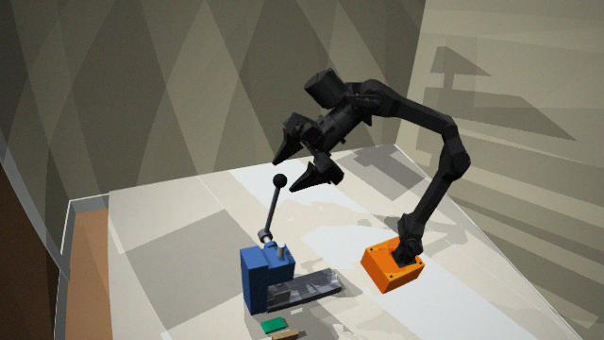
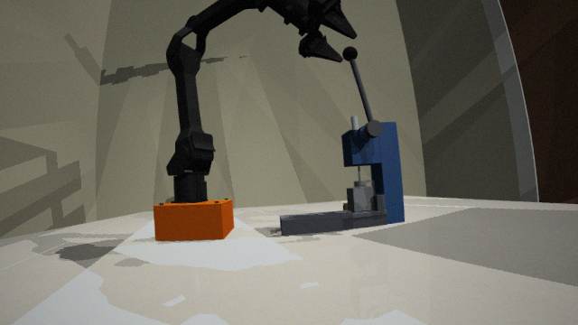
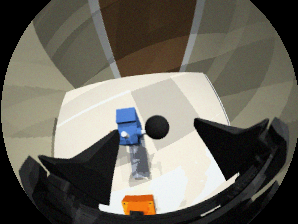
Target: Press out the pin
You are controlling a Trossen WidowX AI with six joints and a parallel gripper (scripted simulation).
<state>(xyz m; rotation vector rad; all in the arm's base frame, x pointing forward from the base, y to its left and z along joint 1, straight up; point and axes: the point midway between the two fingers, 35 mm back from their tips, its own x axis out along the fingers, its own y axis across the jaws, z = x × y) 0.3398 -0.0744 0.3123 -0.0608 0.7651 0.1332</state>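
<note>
The dark lever lies 90 mm below my gripper tip, 10 mm to the left of it and 10 mm ahead of it. From my gripper tip the other things lie so: round pin (290 mm below, 80 mm to the left, 10 mm ahead); then punch (210 mm below, 80 mm to the left, 10 mm ahead); then green tile (350 mm below, 160 mm to the left, 40 mm ahead).
</note>
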